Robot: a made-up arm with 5 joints.
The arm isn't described. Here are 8 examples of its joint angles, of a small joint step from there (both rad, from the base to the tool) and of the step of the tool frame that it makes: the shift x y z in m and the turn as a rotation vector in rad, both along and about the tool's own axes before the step.
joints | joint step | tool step
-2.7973 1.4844 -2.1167 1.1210 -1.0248 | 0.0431 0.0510 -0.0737 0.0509 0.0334 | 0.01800 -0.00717 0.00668 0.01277 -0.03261 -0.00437
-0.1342 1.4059 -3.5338 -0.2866 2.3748 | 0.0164 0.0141 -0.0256 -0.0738 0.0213 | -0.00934 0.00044 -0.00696 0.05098 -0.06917 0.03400
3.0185 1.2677 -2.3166 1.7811 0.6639 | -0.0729 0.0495 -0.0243 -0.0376 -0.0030 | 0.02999 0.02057 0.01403 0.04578 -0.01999 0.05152
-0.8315 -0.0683 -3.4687 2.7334 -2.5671 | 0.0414 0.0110 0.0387 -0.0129 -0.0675 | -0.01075 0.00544 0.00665 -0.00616 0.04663 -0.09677
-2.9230 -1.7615 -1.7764 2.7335 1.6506 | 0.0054 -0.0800 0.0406 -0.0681 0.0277 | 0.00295 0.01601 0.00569 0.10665 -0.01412 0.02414
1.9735 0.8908 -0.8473 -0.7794 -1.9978 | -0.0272 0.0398 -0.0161 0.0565 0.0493 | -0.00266 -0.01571 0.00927 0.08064 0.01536 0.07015
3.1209 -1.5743 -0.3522 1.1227 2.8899 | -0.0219 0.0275 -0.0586 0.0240 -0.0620 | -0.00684 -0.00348 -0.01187 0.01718 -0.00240 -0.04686
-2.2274 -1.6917 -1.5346 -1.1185 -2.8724 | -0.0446 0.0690 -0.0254 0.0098 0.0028 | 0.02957 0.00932 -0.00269 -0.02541 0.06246 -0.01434
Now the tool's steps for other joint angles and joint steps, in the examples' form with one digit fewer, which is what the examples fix.
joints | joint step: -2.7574 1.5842 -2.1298 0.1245 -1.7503 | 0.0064 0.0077 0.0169 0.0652 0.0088
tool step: 0.0054 -0.0126 0.0079 0.0880 0.0180 0.0028
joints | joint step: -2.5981 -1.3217 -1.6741 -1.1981 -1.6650 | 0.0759 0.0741 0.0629 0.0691 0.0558
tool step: -0.0155 -0.0519 -0.0222 0.2097 -0.0480 0.0999
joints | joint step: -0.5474 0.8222 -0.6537 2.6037 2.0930 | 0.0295 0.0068 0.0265 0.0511 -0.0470
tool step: -0.0046 -0.0001 0.0055 -0.0696 0.0487 -0.0190
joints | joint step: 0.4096 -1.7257 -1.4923 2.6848 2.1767 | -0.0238 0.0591 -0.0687 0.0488 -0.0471
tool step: -0.0060 0.0011 -0.0098 -0.0263 0.0313 -0.0264
